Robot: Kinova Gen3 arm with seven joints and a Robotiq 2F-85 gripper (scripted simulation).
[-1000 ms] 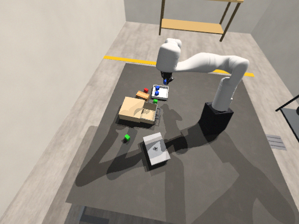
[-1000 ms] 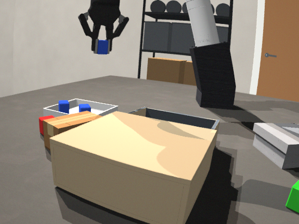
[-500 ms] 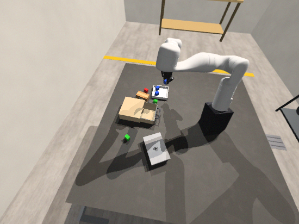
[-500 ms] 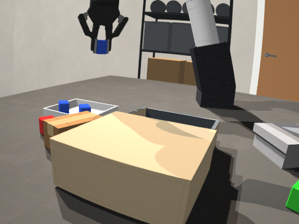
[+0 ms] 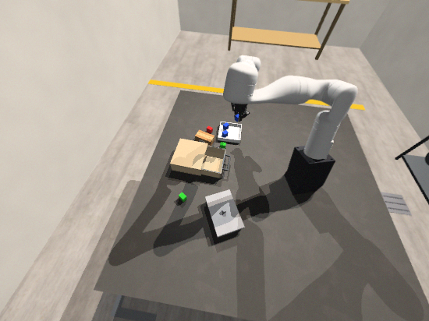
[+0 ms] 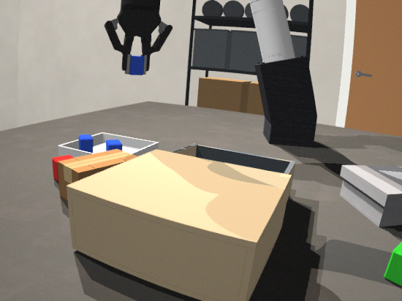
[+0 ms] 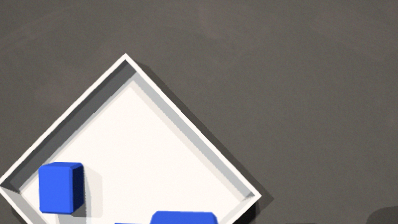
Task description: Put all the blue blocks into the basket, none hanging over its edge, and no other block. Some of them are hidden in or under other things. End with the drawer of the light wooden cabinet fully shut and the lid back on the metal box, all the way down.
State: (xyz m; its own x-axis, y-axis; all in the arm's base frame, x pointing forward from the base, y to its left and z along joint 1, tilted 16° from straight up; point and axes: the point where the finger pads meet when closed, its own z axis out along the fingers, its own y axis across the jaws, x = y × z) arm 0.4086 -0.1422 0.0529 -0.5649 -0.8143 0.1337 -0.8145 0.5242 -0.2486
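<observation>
Now: hand 4 cm short of the basket, 3 cm to the left of it and 17 cm above it. Also, from my hand: red block: 17 cm ahead, 17 cm below; then brown box: 17 cm ahead, 9 cm to the left, 15 cm below; then drawer: 7 cm ahead, 24 cm to the left, 15 cm below.
</observation>
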